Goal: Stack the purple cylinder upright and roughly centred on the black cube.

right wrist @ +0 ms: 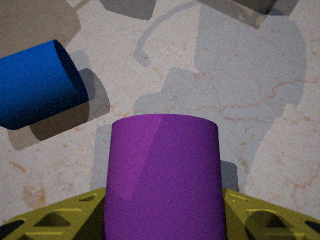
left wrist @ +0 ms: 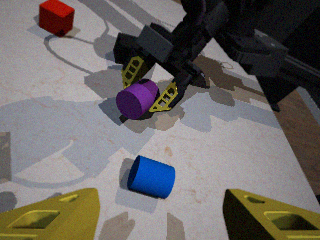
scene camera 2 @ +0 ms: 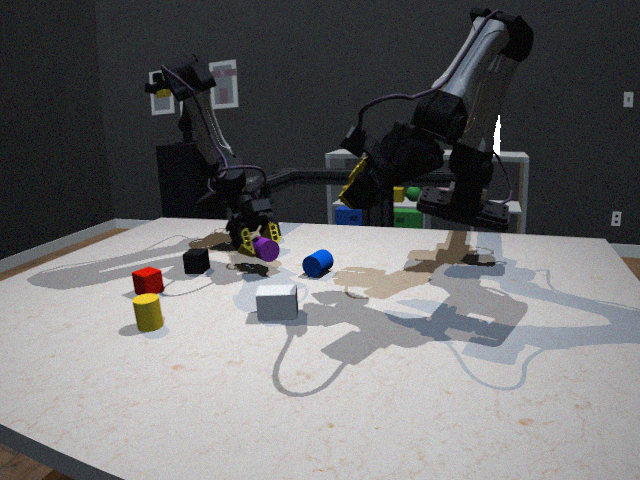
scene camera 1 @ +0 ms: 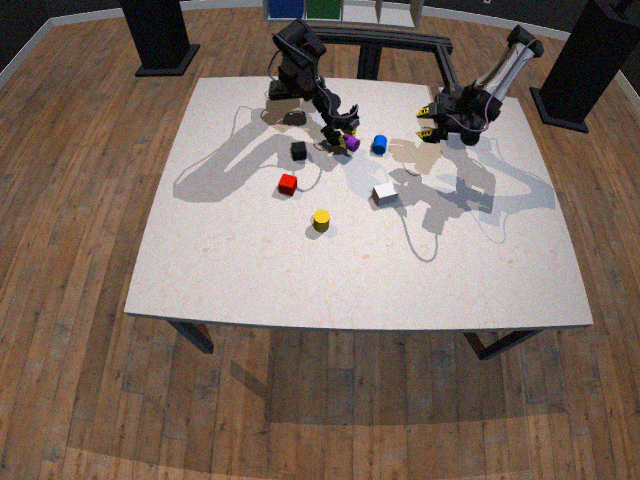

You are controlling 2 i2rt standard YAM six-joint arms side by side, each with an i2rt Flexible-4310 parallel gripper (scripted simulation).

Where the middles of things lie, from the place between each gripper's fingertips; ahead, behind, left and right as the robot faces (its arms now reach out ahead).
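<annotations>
Counted from my right hand: blue cylinder (left wrist: 148, 176), 30 mm below, 120 mm to the left, 40 mm behind; white block (scene camera 2: 274, 302), 30 mm below, 180 mm ahead, 140 mm to the left; red cube (scene camera 2: 147, 280), 30 mm below, 190 mm ahead, 180 mm to the right; purple cylinder (right wrist: 163, 169), 10 mm to the left. Going by its middle, the blue cylinder is nearer to my right hand than to my left hand.
Counted from my left hand (scene camera 2: 344, 190): yellow cylinder (scene camera 2: 147, 309), 180 mm below, 290 mm ahead, 270 mm to the right; blue cylinder, 180 mm below, 100 mm to the right, 70 mm behind; white block, 180 mm below, 160 mm ahead, 80 mm to the right; purple cylinder, 150 mm below, 210 mm to the right, 20 mm behind.
</annotations>
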